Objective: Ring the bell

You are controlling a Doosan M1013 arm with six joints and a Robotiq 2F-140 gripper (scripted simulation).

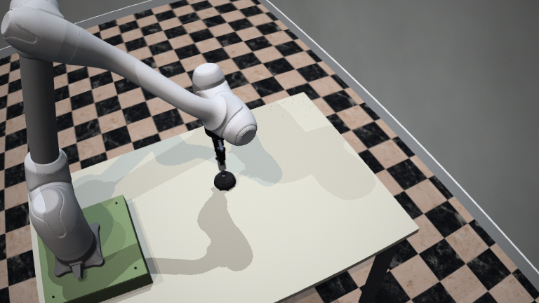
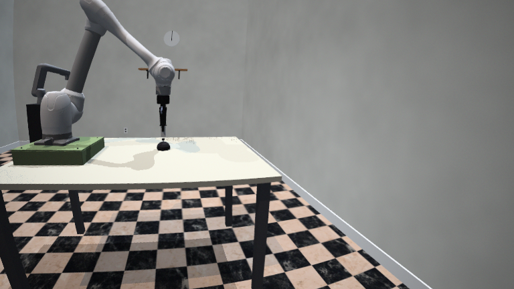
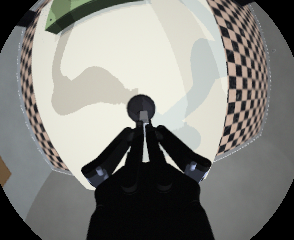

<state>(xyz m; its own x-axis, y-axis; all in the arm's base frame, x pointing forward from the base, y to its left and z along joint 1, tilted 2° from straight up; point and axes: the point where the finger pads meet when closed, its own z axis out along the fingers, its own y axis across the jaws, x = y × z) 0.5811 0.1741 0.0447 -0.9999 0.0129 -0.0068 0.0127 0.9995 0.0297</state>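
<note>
Right now my hand is 1 cm to the left of the black dome bell and 7 cm above it.
</note>
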